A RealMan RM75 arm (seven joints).
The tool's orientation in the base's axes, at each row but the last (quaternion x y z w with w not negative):
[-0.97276, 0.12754, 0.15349, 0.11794]
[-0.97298, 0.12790, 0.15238, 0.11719]
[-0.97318, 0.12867, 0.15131, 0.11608]
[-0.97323, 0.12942, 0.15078, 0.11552]
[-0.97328, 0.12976, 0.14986, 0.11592]
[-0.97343, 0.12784, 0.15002, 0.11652]
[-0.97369, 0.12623, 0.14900, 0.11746]
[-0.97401, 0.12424, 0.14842, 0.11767]
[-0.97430, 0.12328, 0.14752, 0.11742]
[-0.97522, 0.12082, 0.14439, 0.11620]
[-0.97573, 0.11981, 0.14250, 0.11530]
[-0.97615, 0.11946, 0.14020, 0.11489]
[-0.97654, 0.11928, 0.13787, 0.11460]
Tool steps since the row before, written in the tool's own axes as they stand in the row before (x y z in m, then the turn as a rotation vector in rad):
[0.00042, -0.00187, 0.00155, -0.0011, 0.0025, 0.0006]
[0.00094, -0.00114, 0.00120, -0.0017, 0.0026, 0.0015]
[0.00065, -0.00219, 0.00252, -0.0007, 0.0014, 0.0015]
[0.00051, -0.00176, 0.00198, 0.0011, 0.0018, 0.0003]
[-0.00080, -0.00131, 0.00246, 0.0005, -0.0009, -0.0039]
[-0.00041, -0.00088, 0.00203, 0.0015, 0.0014, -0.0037]
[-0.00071, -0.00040, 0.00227, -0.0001, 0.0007, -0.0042]
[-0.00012, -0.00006, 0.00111, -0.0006, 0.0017, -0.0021]
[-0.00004, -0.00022, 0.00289, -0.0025, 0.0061, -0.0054]
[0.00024, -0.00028, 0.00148, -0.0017, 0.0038, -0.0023]
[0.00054, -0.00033, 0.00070, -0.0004, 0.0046, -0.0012]
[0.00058, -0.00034, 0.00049, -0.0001, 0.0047, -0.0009]
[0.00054, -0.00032, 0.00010, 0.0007, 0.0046, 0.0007]
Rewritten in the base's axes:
[0.00050, 0.00208, -0.00122, -0.0019, -0.0020, -0.0007]
[0.00087, 0.00119, -0.00120, -0.0027, -0.0017, -0.0013]
[0.00056, 0.00259, -0.00214, -0.0014, -0.0008, -0.0014]
[0.00045, 0.00207, -0.00167, 0.0004, -0.0019, -0.0010]
[-0.00100, 0.00206, -0.00178, 0.0017, -0.0003, 0.0036]
[-0.00066, 0.00145, -0.00159, 0.0020, -0.0026, 0.0027]
[-0.00113, 0.00113, -0.00180, 0.0008, -0.0018, 0.0038]
[-0.00038, 0.00038, -0.00098, -0.0005, -0.0020, 0.0018]
[-0.00072, 0.00098, -0.00263, -0.0026, -0.0067, 0.0046]
[-0.00008, 0.00060, -0.00140, -0.0020, -0.0038, 0.0019]
[0.00042, 0.00038, -0.00076, -0.0013, -0.0046, 0.0004]
[0.00051, 0.00033, -0.00057, -0.0011, -0.0047, 0.0000]
[0.00056, 0.00022, -0.00019, -0.0007, -0.0043, -0.0017]

